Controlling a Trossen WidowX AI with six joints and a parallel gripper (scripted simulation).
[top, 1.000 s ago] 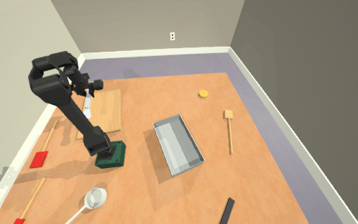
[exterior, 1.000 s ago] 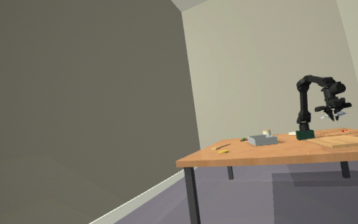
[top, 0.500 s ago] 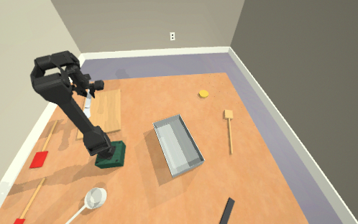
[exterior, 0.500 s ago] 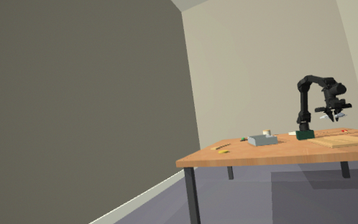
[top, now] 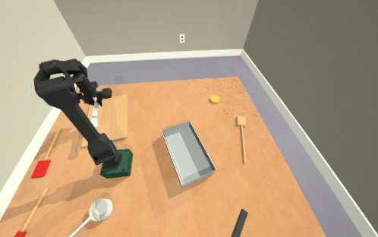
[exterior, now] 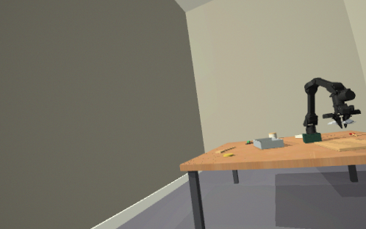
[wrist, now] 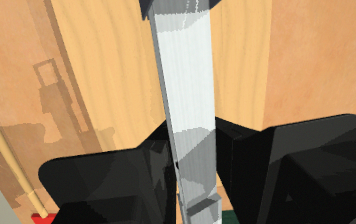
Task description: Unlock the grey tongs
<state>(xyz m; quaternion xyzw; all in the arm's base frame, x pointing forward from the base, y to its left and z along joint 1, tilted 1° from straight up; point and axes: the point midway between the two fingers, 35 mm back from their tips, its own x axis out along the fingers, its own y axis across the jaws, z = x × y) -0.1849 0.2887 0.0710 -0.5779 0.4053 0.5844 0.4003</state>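
My gripper tip is 100 mm above the wooden board. Round my gripper tip: black bar: 690 mm ahead, 590 mm to the right, 100 mm below; roasting tin: 510 mm ahead, 190 mm to the right, 80 mm below.
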